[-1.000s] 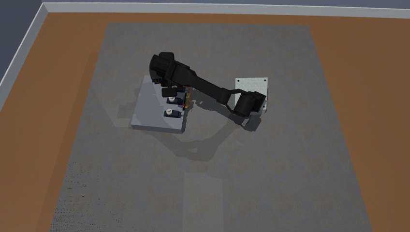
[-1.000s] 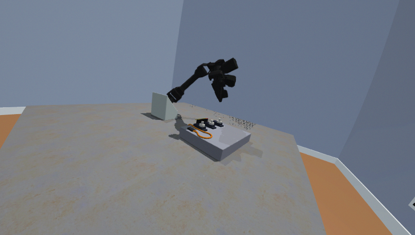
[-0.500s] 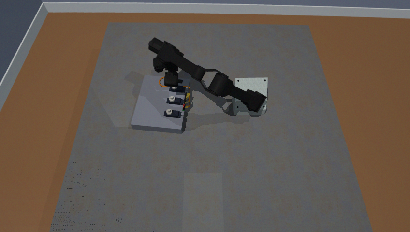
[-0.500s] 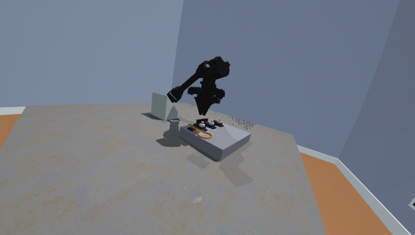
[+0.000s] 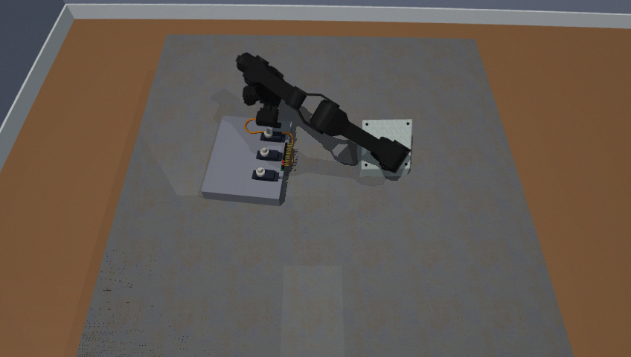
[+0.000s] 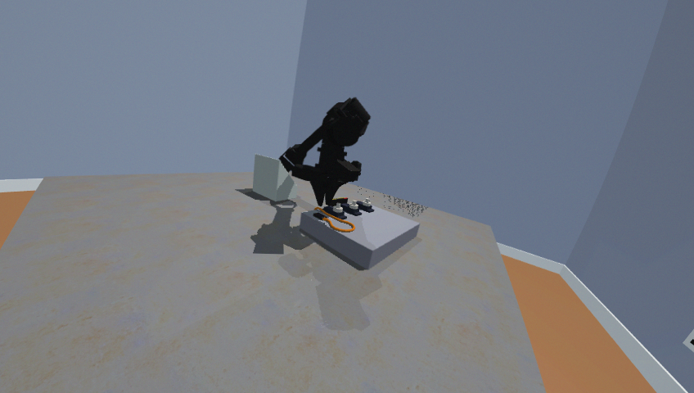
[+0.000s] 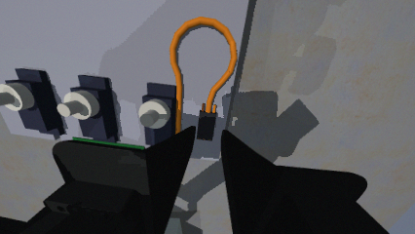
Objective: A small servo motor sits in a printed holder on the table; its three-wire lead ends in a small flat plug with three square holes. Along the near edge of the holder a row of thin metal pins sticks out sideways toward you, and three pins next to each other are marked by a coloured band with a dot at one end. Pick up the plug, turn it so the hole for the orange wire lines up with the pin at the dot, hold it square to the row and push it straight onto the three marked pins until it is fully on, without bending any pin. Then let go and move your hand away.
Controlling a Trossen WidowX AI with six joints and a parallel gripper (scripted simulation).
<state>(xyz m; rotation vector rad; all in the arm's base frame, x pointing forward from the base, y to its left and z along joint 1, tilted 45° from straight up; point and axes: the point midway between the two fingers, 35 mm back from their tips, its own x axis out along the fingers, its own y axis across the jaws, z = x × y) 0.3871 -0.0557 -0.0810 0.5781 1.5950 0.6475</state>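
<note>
The red band lies 160 mm to the left of my gripper tip, 60 mm behind it and 10 mm below it. From my gripper tip the other things lie so: grey printed holder: 130 mm to the left, 100 mm ahead, 60 mm below; green strip: 130 mm to the left, 60 mm behind, 40 mm below.
</note>
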